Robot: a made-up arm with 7 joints.
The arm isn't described. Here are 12 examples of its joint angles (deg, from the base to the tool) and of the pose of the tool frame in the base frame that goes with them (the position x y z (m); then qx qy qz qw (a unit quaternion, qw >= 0)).
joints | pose
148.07 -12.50 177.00 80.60 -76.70 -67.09 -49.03 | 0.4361 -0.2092 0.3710 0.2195 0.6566 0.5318 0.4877
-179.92 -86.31 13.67 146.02 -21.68 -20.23 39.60 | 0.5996 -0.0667 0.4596 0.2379 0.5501 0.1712 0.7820
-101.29 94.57 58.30 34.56 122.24 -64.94 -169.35 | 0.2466 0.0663 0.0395 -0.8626 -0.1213 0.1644 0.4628
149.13 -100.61 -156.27 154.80 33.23 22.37 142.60 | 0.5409 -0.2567 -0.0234 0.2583 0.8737 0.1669 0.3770
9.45 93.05 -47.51 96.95 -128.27 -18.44 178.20 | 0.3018 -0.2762 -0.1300 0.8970 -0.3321 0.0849 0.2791
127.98 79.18 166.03 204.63 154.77 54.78 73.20 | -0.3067 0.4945 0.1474 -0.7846 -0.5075 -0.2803 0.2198
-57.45 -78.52 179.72 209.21 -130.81 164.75 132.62 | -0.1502 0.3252 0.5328 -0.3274 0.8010 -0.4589 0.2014
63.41 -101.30 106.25 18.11 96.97 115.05 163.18 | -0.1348 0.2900 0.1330 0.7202 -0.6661 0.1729 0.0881
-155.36 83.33 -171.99 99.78 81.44 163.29 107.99 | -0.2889 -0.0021 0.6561 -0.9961 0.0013 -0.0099 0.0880
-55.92 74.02 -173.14 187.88 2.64 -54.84 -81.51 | 0.3241 -0.4408 0.2552 -0.1942 0.9060 -0.3124 0.2096
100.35 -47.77 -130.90 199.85 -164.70 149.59 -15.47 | -0.1149 -0.2828 0.6410 0.0343 -0.9078 -0.3803 0.1733
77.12 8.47 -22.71 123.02 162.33 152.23 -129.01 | 0.1572 0.3050 0.7046 0.6861 -0.1442 -0.3747 0.6067
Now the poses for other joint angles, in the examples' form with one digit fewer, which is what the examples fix.
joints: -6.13 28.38 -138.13 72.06 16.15 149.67 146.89
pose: -0.244 -0.262 0.460 -0.745 -0.475 -0.469 0.019
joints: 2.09 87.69 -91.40 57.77 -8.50 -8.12 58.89
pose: 0.085 -0.512 0.258 0.564 -0.435 0.188 0.676
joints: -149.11 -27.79 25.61 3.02 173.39 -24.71 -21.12
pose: -0.151 -0.134 0.086 -0.752 -0.646 0.062 0.114
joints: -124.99 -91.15 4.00 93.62 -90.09 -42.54 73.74
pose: 0.262 0.179 0.695 0.298 0.261 0.290 0.871
